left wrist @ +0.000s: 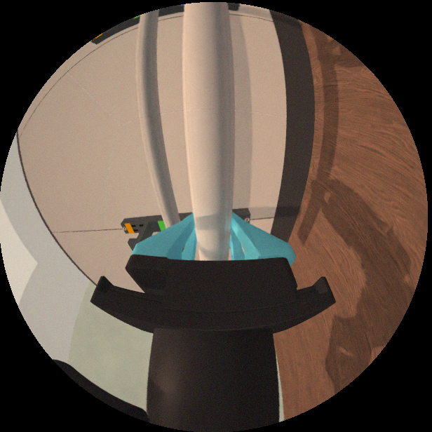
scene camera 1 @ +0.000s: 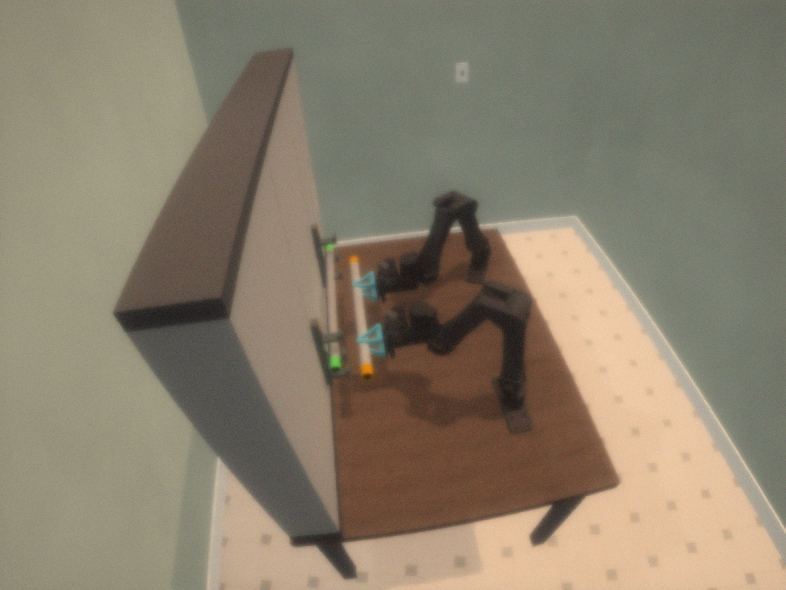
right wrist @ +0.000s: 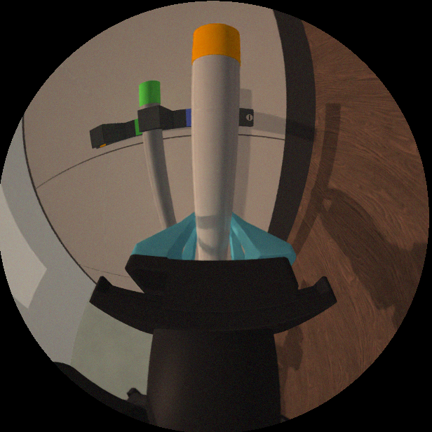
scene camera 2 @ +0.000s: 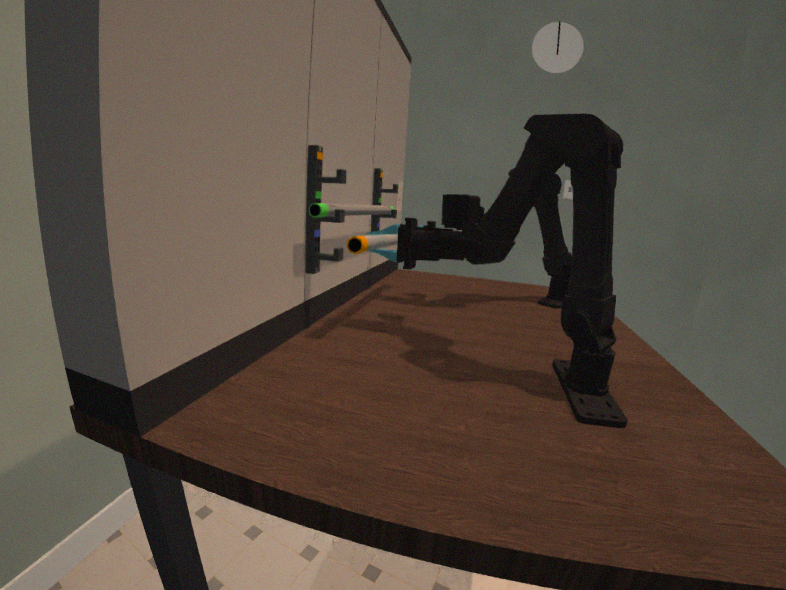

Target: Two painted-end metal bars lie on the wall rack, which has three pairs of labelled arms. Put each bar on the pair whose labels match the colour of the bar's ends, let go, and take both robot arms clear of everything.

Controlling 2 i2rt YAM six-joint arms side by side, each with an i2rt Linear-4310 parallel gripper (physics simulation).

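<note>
The orange-ended bar is held level in front of the rack, off its arms. In scene camera 2 it is a little above the height of the lowest arms. My left gripper is shut on it towards its lower end in scene camera 1. My right gripper is shut on it towards the upper end. The green-ended bar lies on the middle pair of arms, beside the green labels. The top pair, labelled orange, carries no bar.
The rack's near upright and far upright are fixed to the pale wall panel. The lowest arms are by the blue label. Both arms stand on the brown table.
</note>
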